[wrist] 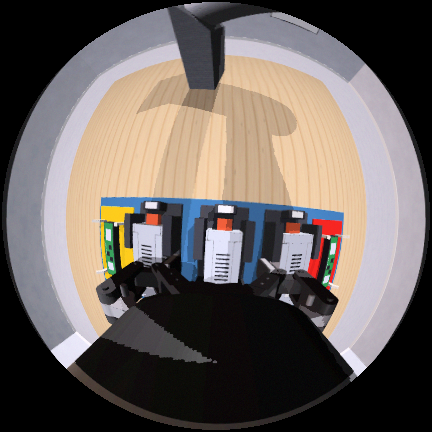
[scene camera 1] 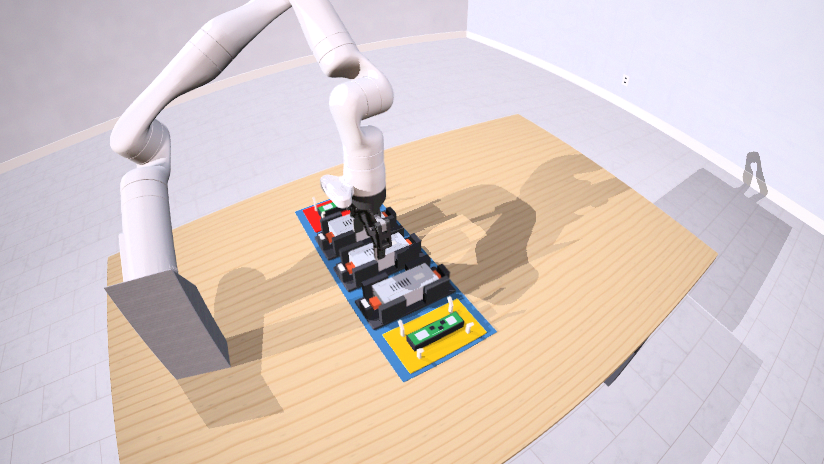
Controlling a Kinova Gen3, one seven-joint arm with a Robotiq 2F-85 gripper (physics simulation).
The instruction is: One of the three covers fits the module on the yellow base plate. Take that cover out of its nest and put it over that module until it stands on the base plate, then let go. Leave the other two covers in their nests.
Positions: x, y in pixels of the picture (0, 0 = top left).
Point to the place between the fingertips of my gripper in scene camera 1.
368, 244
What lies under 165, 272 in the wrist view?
My gripper.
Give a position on a blue board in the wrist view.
184, 221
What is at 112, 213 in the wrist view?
A yellow base plate.
